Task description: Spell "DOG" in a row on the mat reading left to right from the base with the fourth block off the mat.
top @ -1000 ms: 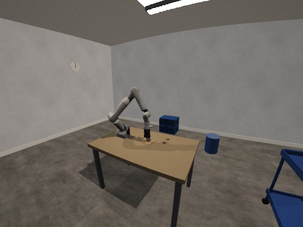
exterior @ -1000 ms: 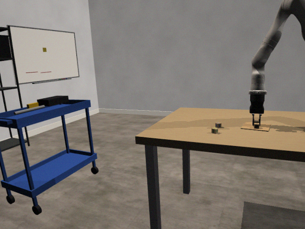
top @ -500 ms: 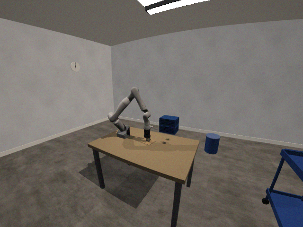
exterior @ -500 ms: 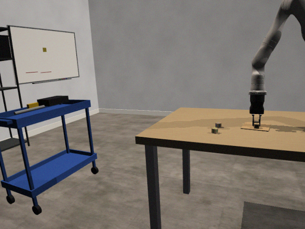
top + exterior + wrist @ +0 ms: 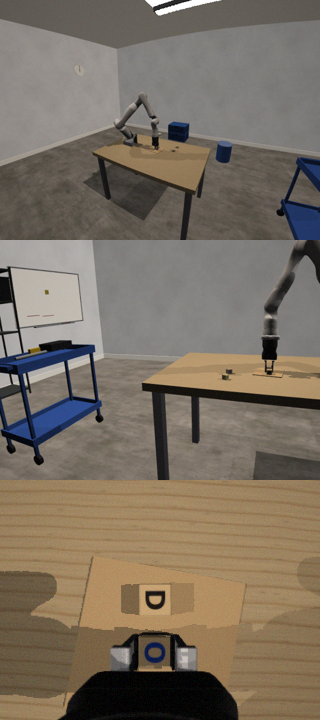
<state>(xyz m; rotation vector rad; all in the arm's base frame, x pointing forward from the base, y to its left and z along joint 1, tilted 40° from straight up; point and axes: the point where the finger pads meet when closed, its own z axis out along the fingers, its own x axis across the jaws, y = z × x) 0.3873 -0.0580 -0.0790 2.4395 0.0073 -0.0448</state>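
Right now the tan mat is 2 cm below my hand.
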